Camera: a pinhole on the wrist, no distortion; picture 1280 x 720 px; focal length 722.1 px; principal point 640.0 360.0 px. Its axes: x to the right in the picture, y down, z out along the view. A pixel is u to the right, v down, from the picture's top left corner.
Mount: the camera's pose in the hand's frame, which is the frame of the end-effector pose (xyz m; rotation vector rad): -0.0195 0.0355 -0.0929 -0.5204 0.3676 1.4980
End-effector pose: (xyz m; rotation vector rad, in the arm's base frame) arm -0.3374 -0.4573 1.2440 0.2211 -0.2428 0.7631
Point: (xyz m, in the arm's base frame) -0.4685 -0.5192 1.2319
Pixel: outside the picture
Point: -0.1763 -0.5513 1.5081
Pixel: outside the picture
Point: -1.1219 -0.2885 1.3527
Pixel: outside the picture
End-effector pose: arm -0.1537 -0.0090 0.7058 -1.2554 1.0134 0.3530
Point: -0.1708 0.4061 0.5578
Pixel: 528.2 283.6
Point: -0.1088 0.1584 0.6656
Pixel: 221.9 190.1
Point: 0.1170 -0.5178 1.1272
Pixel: behind the camera
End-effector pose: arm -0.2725 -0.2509 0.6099 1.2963 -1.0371 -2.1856
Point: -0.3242 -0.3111 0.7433
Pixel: 671.0 271.2
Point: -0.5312 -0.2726 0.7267
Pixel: 381.2 72.6
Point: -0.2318 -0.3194 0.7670
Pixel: 973.6 562.0
